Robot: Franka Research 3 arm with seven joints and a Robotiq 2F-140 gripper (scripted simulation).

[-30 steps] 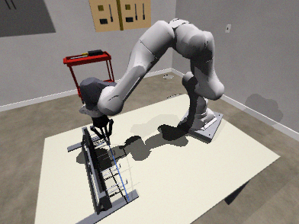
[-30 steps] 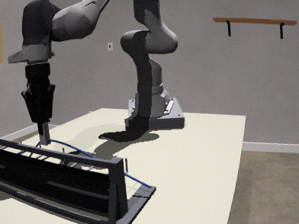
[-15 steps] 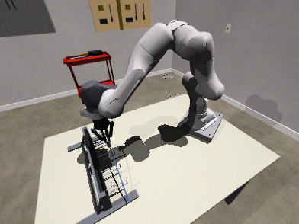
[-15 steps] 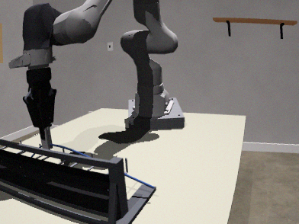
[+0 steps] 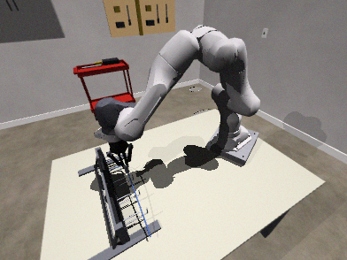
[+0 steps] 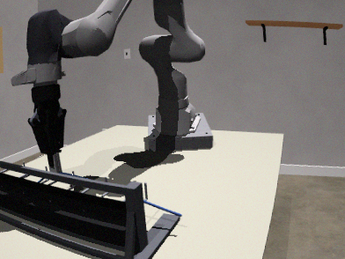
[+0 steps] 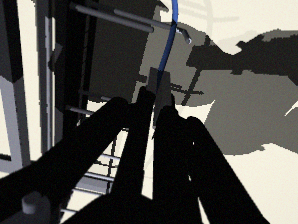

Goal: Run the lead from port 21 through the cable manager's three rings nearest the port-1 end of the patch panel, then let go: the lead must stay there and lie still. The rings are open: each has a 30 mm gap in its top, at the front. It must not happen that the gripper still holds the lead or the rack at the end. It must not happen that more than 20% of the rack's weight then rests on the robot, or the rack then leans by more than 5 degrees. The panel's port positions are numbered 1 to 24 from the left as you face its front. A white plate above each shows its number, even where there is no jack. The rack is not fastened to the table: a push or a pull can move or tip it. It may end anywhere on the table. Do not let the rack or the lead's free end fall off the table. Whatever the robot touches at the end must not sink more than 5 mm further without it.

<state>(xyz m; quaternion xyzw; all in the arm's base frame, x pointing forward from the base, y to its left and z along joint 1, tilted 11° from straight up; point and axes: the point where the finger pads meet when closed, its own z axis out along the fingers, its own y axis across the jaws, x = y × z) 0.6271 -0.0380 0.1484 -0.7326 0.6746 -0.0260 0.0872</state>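
The dark rack is 100 mm ahead of my hand, 60 mm to the left of it and 40 mm below it.
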